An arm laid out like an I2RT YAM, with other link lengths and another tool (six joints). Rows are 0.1 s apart.
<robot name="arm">
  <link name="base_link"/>
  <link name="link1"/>
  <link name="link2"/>
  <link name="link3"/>
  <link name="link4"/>
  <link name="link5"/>
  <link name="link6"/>
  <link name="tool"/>
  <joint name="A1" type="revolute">
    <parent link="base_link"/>
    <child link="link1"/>
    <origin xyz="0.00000 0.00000 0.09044" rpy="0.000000 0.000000 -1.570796"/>
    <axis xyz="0 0 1"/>
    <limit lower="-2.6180" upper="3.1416"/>
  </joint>
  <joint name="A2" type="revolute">
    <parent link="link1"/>
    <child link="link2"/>
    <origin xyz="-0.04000 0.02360 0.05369" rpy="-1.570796 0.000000 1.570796"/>
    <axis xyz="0 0 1"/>
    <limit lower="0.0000" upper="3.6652"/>
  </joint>
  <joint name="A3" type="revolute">
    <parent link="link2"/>
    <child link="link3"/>
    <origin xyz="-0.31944 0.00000 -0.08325" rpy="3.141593 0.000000 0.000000"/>
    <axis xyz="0 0 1"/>
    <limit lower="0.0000" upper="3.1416"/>
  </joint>
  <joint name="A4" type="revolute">
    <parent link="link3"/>
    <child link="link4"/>
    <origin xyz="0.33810 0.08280 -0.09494" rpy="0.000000 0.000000 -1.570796"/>
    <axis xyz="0 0 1"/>
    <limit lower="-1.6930" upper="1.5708"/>
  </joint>
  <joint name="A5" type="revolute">
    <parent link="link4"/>
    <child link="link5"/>
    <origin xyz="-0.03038 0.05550 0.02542" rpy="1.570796 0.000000 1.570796"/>
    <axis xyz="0 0 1"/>
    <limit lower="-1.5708" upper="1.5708"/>
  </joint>
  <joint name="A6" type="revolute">
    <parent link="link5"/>
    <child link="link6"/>
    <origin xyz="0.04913 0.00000 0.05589" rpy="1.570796 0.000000 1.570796"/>
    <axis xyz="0 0 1"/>
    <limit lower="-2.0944" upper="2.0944"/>
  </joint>
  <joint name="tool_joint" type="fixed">
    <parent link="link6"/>
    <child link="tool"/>
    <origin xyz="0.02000 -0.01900 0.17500" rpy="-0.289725 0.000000 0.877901"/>
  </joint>
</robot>
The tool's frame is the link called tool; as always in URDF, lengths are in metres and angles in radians.
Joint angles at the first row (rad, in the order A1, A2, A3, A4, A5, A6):
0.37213 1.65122 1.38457 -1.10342 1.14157 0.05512
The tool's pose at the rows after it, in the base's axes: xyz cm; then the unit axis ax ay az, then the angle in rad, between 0 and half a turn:
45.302, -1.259, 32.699, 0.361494, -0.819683, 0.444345, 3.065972
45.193, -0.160, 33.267, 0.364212, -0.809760, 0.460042, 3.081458
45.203, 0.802, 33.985, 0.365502, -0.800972, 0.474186, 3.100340
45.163, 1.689, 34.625, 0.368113, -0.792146, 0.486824, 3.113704
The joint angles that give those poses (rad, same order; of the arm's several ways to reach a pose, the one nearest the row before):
0.40189 1.65121 1.37044 -1.10342 1.17628 0.06505
0.43316 1.65121 1.36435 -1.10264 1.21252 0.07875
0.45873 1.65122 1.36436 -1.09581 1.24533 0.08337
0.48200 1.65123 1.36437 -1.09200 1.27470 0.08413

